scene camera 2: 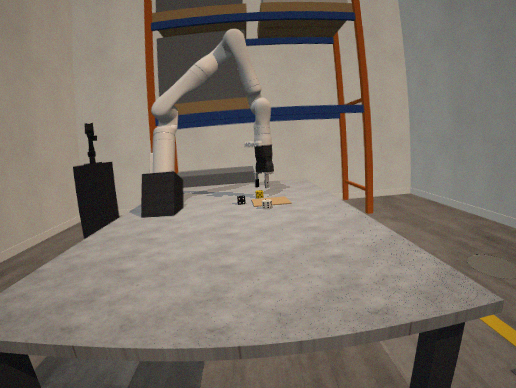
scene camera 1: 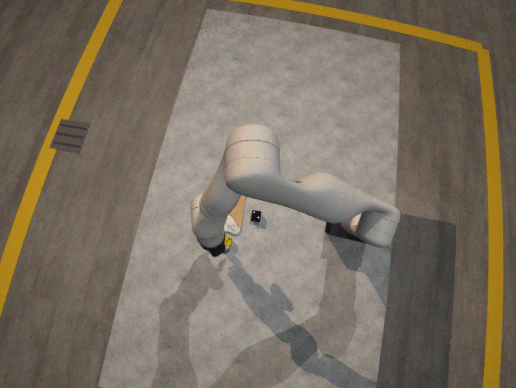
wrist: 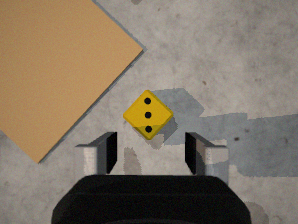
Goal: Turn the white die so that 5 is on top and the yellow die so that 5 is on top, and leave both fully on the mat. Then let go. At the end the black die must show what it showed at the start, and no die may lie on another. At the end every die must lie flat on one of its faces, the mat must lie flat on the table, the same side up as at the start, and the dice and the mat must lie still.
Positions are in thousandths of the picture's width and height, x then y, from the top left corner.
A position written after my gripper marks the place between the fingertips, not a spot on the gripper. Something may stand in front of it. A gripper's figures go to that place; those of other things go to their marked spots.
Scene:
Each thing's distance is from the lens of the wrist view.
my gripper (wrist: 508,654): 0.19 m
tan mat (wrist: 213,283): 0.24 m

